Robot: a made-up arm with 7 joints. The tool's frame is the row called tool.
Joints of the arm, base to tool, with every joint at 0 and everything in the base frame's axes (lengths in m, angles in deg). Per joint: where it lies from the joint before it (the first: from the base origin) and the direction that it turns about. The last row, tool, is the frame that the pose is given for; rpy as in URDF.
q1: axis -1 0 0 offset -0.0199 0.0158 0.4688
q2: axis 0 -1 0 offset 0.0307 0.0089 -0.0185
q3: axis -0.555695 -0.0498 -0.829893 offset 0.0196 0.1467 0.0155
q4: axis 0 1 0 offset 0.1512 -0.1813 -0.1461
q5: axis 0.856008 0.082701 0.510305 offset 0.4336 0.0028 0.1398
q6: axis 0 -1 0 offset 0.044 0.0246 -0.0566
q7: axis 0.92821 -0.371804 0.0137 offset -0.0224 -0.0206 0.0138
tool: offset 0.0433 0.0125 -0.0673 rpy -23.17 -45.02 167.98
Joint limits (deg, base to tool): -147.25..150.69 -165.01..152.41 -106..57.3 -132.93..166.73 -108.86..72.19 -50.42..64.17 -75.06..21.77
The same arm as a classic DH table. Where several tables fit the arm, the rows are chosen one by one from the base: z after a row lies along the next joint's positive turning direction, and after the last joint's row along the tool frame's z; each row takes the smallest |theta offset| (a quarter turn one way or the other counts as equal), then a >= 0, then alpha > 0; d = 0 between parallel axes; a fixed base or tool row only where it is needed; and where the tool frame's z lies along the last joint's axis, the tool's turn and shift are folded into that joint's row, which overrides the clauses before.
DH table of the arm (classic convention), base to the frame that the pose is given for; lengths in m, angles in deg. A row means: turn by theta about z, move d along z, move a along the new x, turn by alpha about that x. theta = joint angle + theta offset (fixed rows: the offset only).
base (fixed): d 0.4688, theta0 90, a 0.0158, alpha -90
q1: d -0.0108, theta0 90, a 0.0185, alpha -90
q2: d -0.1544, theta0 56.19, a 0.0077, alpha 87.15
q3: d 0.0135, theta0 0, a 0.2069, alpha 92.85
q4: d -0.2135, theta0 25.39, a 0.1019, alpha 85.26
q5: d 0.4544, theta0 0, a 0.0711, alpha 94.74
q6: d 0.0056, theta0 -29.96, a -0.0141, alpha -68.17
q7: d 0.0859, theta0 -66.92, a 0.0015, alpha 44.22
tool (fixed): d -0.105, theta0 -100.03, a 0, alpha 0
Joint limits (deg, base to tool): -147.25..150.69 -165.01..152.41 -106..57.3 -132.93..166.73 -108.86..72.19 -50.42..64.17 -75.06..21.77

